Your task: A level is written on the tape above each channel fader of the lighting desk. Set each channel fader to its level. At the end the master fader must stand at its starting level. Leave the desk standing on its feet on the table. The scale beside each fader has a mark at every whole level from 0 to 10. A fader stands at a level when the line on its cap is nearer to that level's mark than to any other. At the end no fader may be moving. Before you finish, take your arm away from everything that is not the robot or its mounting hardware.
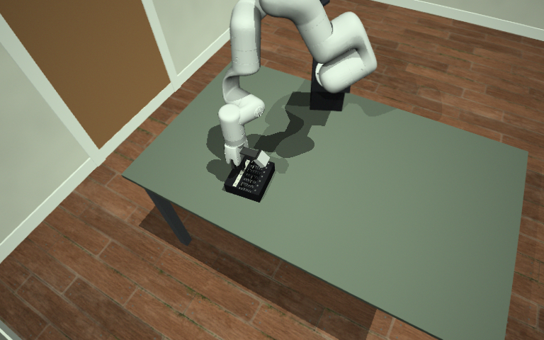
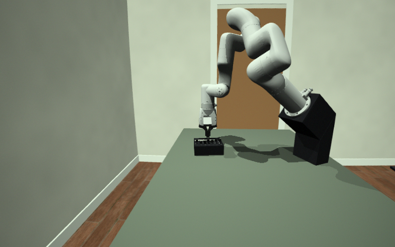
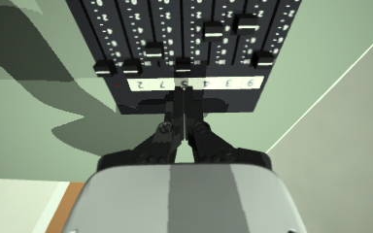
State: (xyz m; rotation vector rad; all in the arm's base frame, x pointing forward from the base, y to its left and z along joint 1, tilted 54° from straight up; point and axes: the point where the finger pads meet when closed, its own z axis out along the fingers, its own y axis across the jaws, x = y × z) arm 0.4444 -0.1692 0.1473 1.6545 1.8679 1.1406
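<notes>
Right now the channel 6 cap is 50 mm behind my hand, 30 mm below it and 10 mm to the left of it. Round my hand: master cap: 70 mm behind, 30 mm below.
</notes>
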